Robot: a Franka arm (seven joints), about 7 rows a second.
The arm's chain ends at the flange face. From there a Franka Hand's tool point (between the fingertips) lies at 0.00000 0.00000 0.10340 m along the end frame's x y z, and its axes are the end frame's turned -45 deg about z.
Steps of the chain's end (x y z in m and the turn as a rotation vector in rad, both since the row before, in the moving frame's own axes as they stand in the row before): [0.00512, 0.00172, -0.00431, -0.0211, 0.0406, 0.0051]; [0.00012, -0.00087, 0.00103, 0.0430, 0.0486, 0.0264]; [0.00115, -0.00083, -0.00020, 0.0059, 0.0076, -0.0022]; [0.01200, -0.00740, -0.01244, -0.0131, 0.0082, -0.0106]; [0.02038, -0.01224, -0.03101, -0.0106, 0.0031, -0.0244]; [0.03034, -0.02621, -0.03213, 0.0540, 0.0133, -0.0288]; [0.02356, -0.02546, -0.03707, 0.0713, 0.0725, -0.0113]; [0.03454, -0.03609, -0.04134, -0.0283, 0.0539, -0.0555]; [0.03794, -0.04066, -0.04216, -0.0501, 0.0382, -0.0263]
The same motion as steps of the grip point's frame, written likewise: [0.00382, 0.00935, -0.00442, -0.0436, 0.0138, 0.0051]; [0.00739, -0.00003, 0.00081, -0.0040, 0.0648, 0.0264]; [0.00239, 0.00035, -0.00020, -0.0012, 0.0095, -0.0022]; [0.01337, 0.00481, -0.01245, -0.0151, -0.0035, -0.0106]; [0.02253, 0.00676, -0.03102, -0.0097, -0.0053, -0.0244]; [0.04486, -0.00012, -0.03229, 0.0288, 0.0476, -0.0288]; [0.04516, -0.00132, -0.03760, -0.0008, 0.1017, -0.0113]; [0.05198, 0.00486, -0.04153, -0.0581, 0.0181, -0.0555]; [0.05479, 0.00454, -0.04237, -0.0624, -0.0084, -0.0263]
